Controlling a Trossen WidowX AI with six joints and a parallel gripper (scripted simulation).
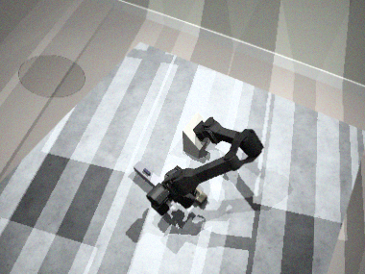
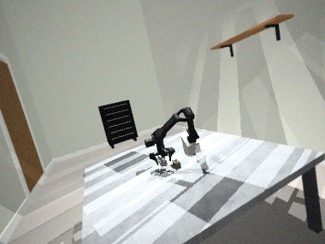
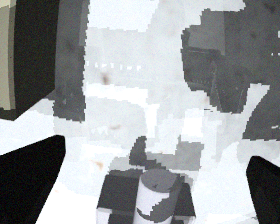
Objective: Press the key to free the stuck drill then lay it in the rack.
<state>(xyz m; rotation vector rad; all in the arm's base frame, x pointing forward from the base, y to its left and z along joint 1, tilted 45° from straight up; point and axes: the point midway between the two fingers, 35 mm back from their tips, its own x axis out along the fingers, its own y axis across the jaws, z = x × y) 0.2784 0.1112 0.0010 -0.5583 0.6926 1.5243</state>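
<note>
Right now the drill is 1 cm behind my gripper tip, 5 cm to the right of it and 3 cm above it. Also, from my gripper tip: dark upright block 7 cm behind, 6 cm to the left; then blue key 1 cm behind, 15 cm to the right, 3 cm above.
</note>
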